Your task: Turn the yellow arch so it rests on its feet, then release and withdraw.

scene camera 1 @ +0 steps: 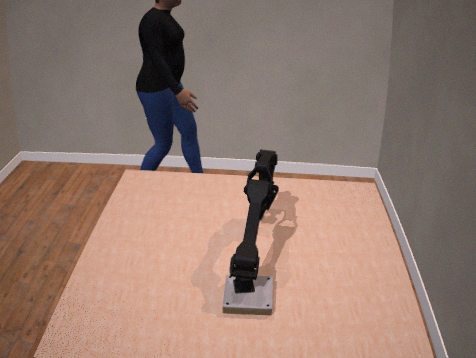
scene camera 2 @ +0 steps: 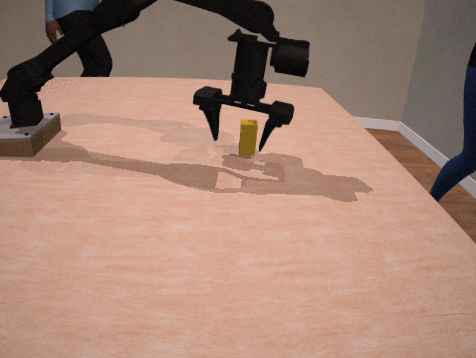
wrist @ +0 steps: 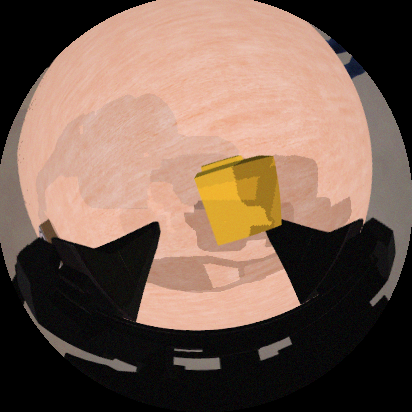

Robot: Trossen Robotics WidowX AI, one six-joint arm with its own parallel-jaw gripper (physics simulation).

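Observation:
The yellow arch [scene camera 2: 248, 138] [wrist: 225, 210] stands on the table as a tall, narrow block in scene camera 2. The wrist view shows a broad, roughly square face, partly in shadow, with a thin ledge past its far edge. Its opening does not show clearly, and I cannot tell which way its feet point. My gripper [scene camera 2: 238, 144] [wrist: 213, 224] is open, pointing down, with nothing gripped. In scene camera 2 the arch appears between the fingers, nearer the right one. In the wrist view its lower right corner meets the right fingertip; contact is unclear. The arch does not show in scene camera 1.
The arm's base plate [scene camera 1: 247, 302] [scene camera 2: 46, 131] sits on the pale wooden table [scene camera 1: 150, 240] [scene camera 2: 200, 280] [wrist: 200, 65]. Arm shadows fall around the arch. A person in a black top [scene camera 1: 162, 50] stands beyond the table's far edge in scene camera 1.

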